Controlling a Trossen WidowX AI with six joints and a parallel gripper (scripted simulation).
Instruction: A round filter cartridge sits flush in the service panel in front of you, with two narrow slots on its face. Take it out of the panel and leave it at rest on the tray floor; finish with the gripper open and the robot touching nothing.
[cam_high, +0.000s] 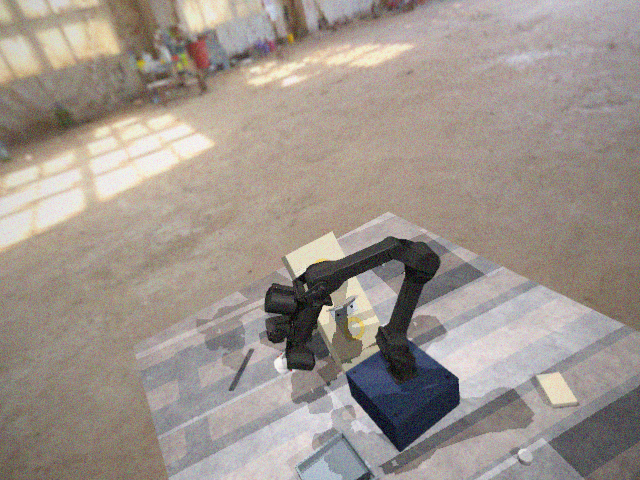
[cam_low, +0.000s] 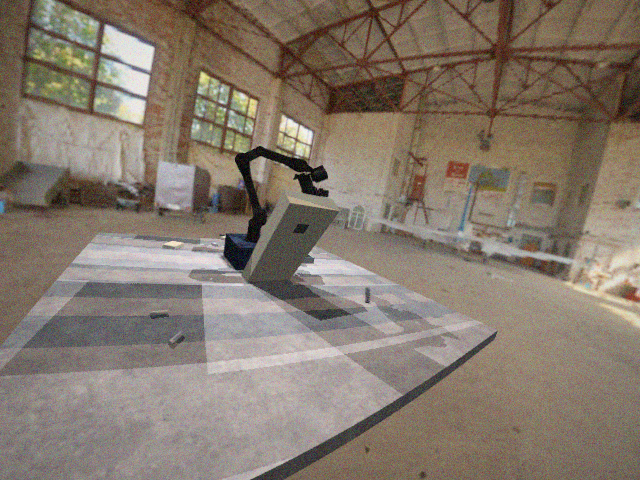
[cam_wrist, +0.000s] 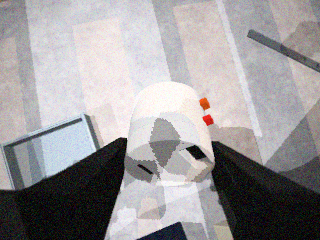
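Now: gripper tip 25 cm above the grey-blue tray, 18 cm past it and 1 cm to the left of it. Round my gripper tip: cream service panel 24 cm ahead, 22 cm to the right, 7 cm below; round white filter cartridge right at my gripper tip.
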